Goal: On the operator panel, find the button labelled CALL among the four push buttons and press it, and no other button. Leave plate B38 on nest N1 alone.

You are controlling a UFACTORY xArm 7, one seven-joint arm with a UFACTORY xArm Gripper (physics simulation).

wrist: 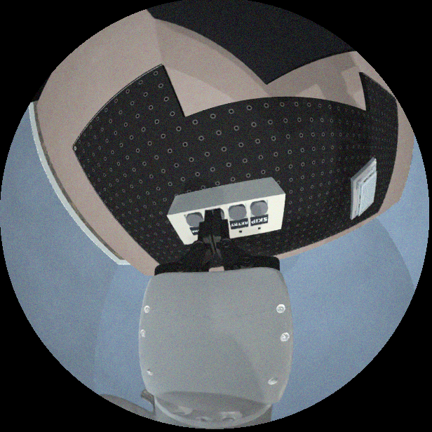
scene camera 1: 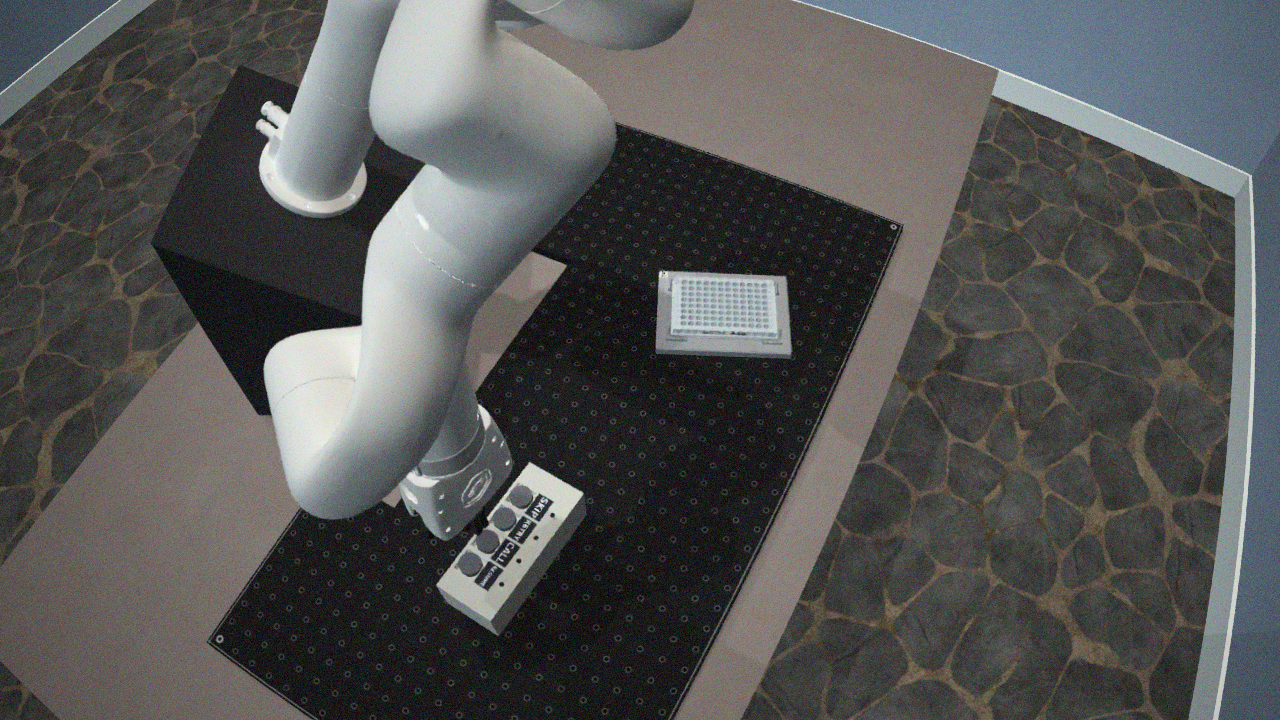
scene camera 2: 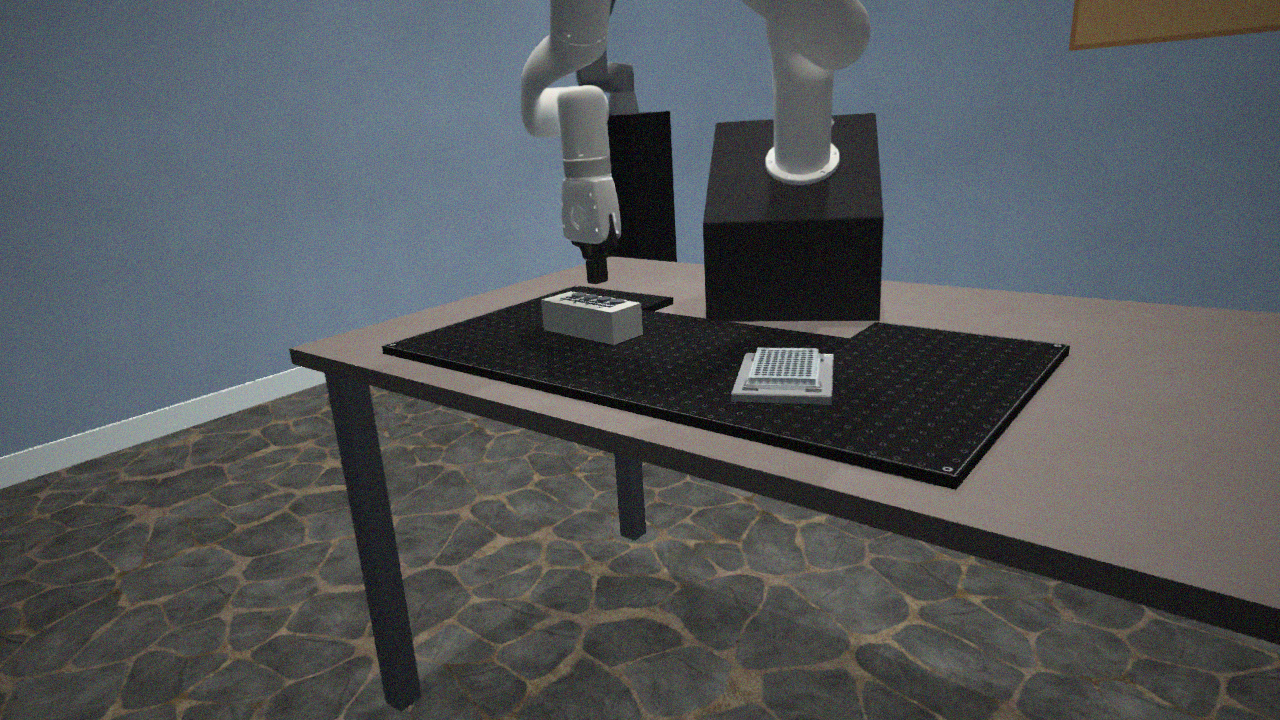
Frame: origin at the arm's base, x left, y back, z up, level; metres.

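Seen in the pictures: gripper, fingertip midpoint: (scene camera 1: 472, 522) (scene camera 2: 598, 282); arm's base, origin of the base link: (scene camera 1: 312, 173) (scene camera 2: 802, 162).
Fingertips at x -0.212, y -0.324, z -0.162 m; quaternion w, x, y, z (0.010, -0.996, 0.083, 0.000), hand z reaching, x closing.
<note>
Pixels of each thing's top centre, then the offset from my fingertips to it. Level surfaces: height alone.
- white operator panel, middle of its top: (scene camera 1: 510, 538) (scene camera 2: 589, 299) dz -0.020, dx +0.009, dy -0.035 m
- CALL button, middle of its top: (scene camera 1: 487, 540) dz -0.020, dx -0.004, dy -0.016 m
- RETRY button, middle of its top: (scene camera 1: 504, 517) dz -0.020, dx +0.026, dy -0.018 m
- end button, middle of its top: (scene camera 1: 469, 563) dz -0.020, dx -0.034, dy -0.013 m
- SKIP button, middle of its top: (scene camera 1: 520, 495) dz -0.020, dx +0.056, dy -0.021 m
- Plate B38, middle of its top: (scene camera 1: 724, 303) (scene camera 2: 784, 362) dz -0.050, dx +0.397, dy -0.102 m
- black perforated board, its level: dz -0.076 m
- table, its level: dz -0.089 m
The white operator panel (scene camera 1: 469, 608) (scene camera 2: 586, 324) (wrist: 230, 194) carries four grey round buttons in a row. The CALL button (scene camera 1: 487, 540) is between the RETRY button (scene camera 1: 503, 517) and the end button (scene camera 1: 470, 563), whose label is too blurred to read. The SKIP button (scene camera 1: 521, 496) (wrist: 259, 207) is at the other end. The small indicator dots beside the labels look dark. My gripper (scene camera 2: 596, 280) (wrist: 214, 218) is shut and empty, fingertips down, with a gap above the panel; in the wrist view its fingers mostly cover CALL. Plate B38 (scene camera 1: 725, 306) (scene camera 2: 785, 365) (wrist: 368, 186) sits on nest N1 (scene camera 1: 664, 313) (scene camera 2: 827, 383).
The panel and the nest stand on a black perforated board (scene camera 1: 626, 555) (scene camera 2: 939, 394) (wrist: 240, 135) on the table (scene camera 1: 805, 98). The arm's black pedestal (scene camera 1: 232, 197) (scene camera 2: 792, 268) stands behind the board. The nest is well apart from the panel.
</note>
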